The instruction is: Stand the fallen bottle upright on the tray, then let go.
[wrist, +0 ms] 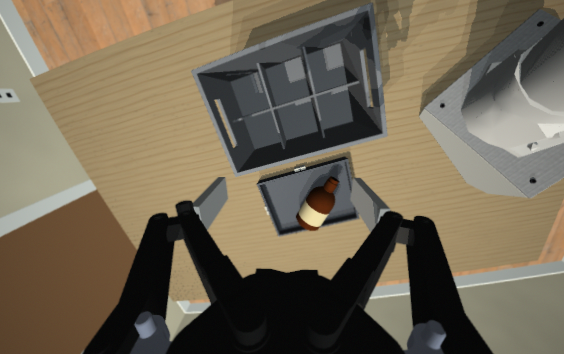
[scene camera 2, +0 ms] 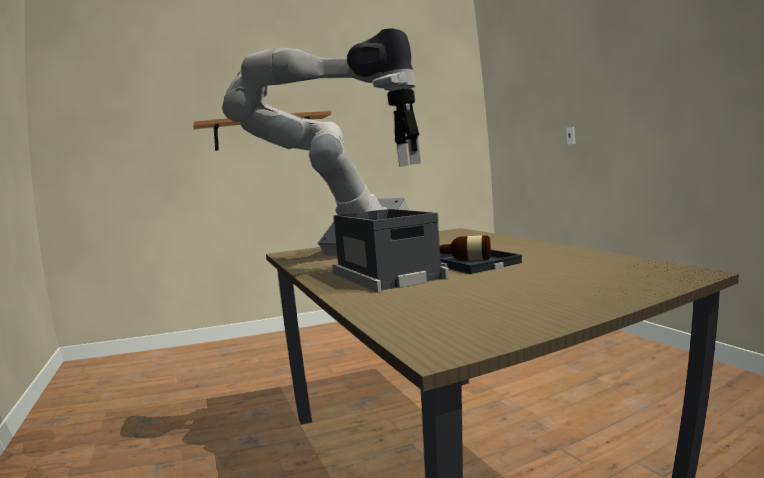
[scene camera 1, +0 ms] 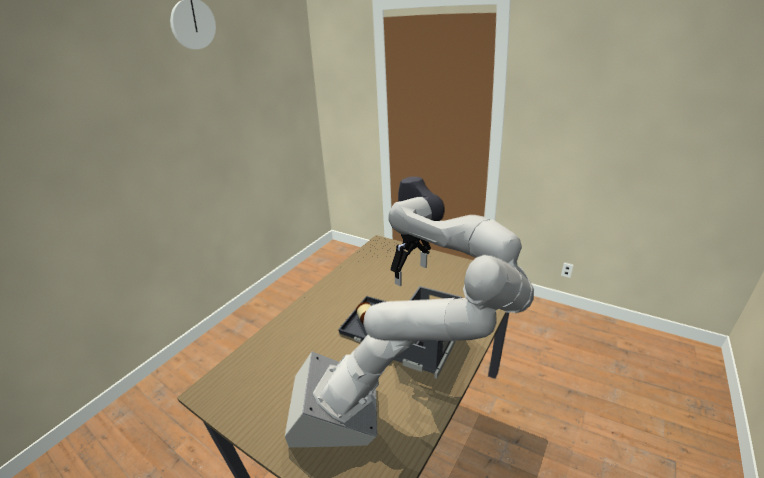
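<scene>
A brown bottle (scene camera 1: 363, 310) (scene camera 2: 474, 248) (wrist: 316, 207) with a cream label lies on its side in a shallow dark tray (scene camera 1: 350, 328) (scene camera 2: 509, 260) (wrist: 282, 210). In the wrist view its neck points up and to the right, toward the tray's corner near the crate. In scene camera 1 the arm hides part of the bottle and tray. My gripper (scene camera 1: 411, 269) (scene camera 2: 409, 155) (wrist: 288, 188) is wide open and empty, pointing down high above the table. In the wrist view the bottle shows between the fingers, nearer the right one, but far below them.
A tall dark crate (scene camera 1: 419, 291) (scene camera 2: 406, 256) (wrist: 310, 95) with dividers stands right beside the tray. The arm's grey base (scene camera 1: 332, 422) (wrist: 450, 145) stands on the wooden table (scene camera 1: 253, 366) (scene camera 2: 535, 315) (wrist: 135, 125). A wooden wall shelf (scene camera 2: 315, 114) is behind the arm.
</scene>
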